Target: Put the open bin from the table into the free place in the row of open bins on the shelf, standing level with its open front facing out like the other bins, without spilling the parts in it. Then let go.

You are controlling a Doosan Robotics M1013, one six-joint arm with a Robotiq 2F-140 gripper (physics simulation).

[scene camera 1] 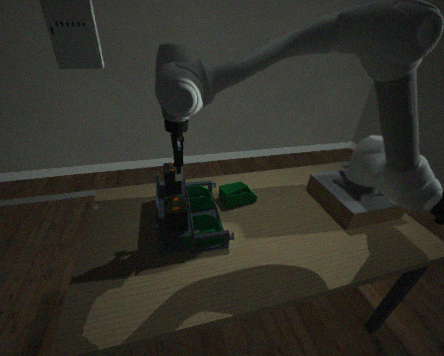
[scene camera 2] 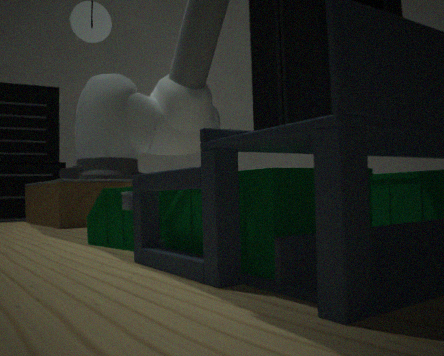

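Seen in the pictures: gripper, fingertip midpoint: (scene camera 1: 178, 180); arm's base, link origin: (scene camera 1: 357, 187) (scene camera 2: 107, 181).
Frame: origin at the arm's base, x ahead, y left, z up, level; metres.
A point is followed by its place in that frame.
Observation:
The loose green open bin (scene camera 1: 236, 195) @[x 0.606, y -0.142, z -0.030 m] stands on the wooden table (scene camera 1: 291, 254) @[x 0.497, y 0.198, z -0.101 m] (scene camera 2: 114, 300) @[x 0.828, y -0.367, z -0.101 m], just right of the dark grey shelf (scene camera 1: 210, 234) @[x 0.801, y 0.080, z -0.016 m] (scene camera 2: 220, 212) @[x 0.845, y -0.295, z -0.049 m]. In scene camera 2 this bin (scene camera 2: 104, 219) @[x 0.542, y -0.247, z -0.066 m] shows at the left behind the shelf's frame. Two green bins (scene camera 1: 200, 198) @[x 0.781, y -0.160, z -0.025 m] (scene camera 1: 206, 224) @[x 0.785, y -0.036, z -0.075 m] sit in the shelf's right side. My gripper (scene camera 1: 177, 167) is shut and empty. It points straight down onto the top of a tall dark block (scene camera 1: 170, 184) @[x 0.909, y -0.191, z 0.057 m] with orange marks at the shelf's back left, well left of the loose bin. I cannot make out the bin's parts in the dim light.
The robot's base (scene camera 1: 367, 162) @[x 0.081, y 0.053, z 0.185 m] (scene camera 2: 104, 116) stands on a wooden block (scene camera 1: 341, 206) @[x 0.173, y 0.082, z -0.019 m] at the table's right. The arm reaches across above the table. The table's front edge runs along the bottom, with dark floor beyond.

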